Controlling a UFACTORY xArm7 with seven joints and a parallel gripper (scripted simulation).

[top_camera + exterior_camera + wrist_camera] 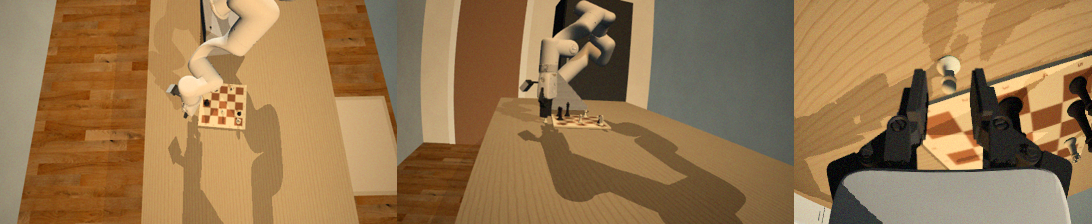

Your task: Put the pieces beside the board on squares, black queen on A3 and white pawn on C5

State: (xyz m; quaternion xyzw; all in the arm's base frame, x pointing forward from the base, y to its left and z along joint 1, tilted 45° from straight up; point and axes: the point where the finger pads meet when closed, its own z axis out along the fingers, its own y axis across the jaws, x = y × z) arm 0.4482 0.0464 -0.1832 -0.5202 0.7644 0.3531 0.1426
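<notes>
My gripper is now 3 cm past the chessboard, 14 cm to the right of it and 4 cm above it. Also, from my hand: black pawn 1 cm ahead, 22 cm to the left, 2 cm below.
</notes>
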